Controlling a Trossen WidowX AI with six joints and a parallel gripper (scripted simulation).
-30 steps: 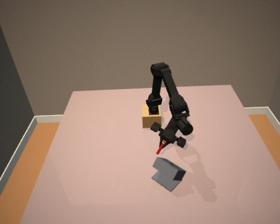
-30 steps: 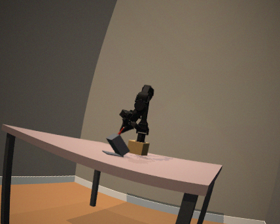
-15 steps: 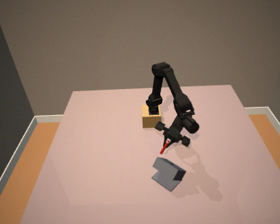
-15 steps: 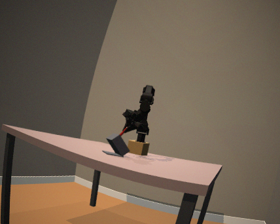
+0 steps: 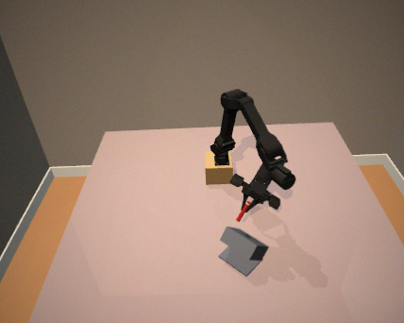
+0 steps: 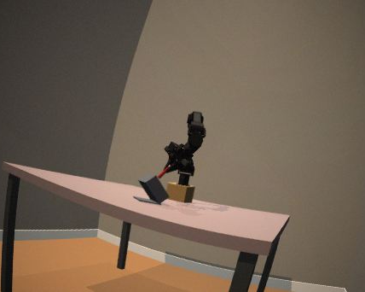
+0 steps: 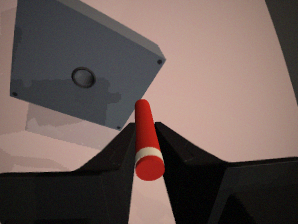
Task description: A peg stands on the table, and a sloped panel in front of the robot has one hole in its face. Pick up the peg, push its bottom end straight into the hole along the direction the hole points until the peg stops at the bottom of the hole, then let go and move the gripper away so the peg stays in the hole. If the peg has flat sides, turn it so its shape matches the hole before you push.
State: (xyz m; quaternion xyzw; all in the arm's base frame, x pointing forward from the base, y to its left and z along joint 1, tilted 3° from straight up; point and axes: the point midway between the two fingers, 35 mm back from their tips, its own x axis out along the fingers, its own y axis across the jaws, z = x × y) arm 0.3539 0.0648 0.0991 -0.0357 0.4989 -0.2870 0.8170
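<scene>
The sloped panel is 8 cm below my gripper tip and 8 cm ahead of it. The rest, counted from my gripper tip: flat foot plate (14 cm below, 9 cm ahead, 2 cm to the right); then red peg (1 cm to the left, 1 cm above).
</scene>
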